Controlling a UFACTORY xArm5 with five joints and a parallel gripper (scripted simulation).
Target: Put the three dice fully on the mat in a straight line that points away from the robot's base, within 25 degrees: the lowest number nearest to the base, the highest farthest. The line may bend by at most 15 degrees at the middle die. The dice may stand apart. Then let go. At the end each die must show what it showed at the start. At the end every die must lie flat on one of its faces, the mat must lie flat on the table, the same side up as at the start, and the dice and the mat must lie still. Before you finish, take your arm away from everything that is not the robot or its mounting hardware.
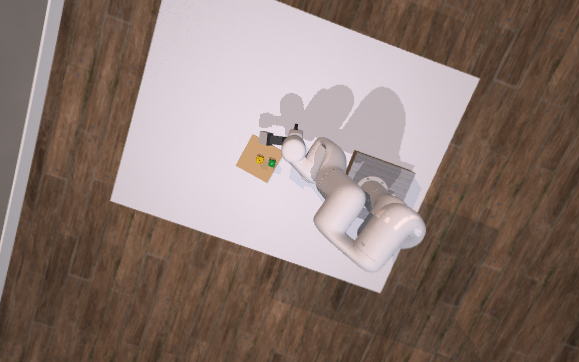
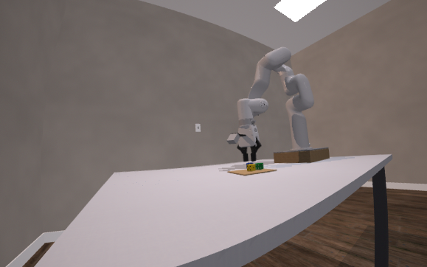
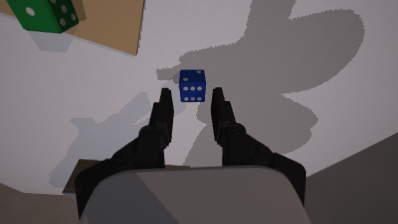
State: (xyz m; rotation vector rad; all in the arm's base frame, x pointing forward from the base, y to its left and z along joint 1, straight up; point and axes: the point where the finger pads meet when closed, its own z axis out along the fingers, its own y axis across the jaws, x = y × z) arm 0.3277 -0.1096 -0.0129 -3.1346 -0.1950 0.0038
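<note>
Right now my hand is 4 cm above the blue die. From my hand the other things lie so: tan mat: 11 cm ahead, 10 cm to the left, 5 cm below; yellow die: 11 cm ahead, 10 cm to the left, 3 cm below; green die: 11 cm to the left, 6 cm ahead, 3 cm below.
</note>
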